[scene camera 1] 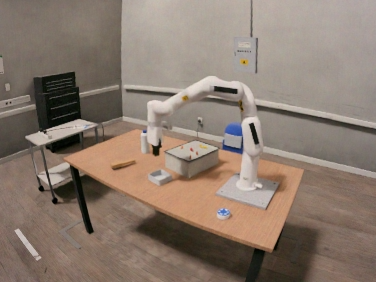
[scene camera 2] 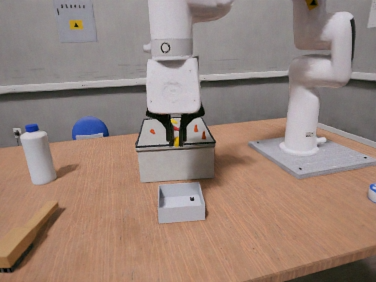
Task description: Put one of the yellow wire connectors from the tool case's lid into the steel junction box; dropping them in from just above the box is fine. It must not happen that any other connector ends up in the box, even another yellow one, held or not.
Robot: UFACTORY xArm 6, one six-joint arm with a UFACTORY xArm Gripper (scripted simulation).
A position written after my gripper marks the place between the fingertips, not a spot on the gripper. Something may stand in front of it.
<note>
In view: my gripper point(scene camera 2: 177, 145), a grey tool case point(scene camera 2: 157, 162) and a white bottle point(scene camera 2: 35, 142).
The grey tool case shows as well in scene camera 1 point(scene camera 1: 188, 169).
</note>
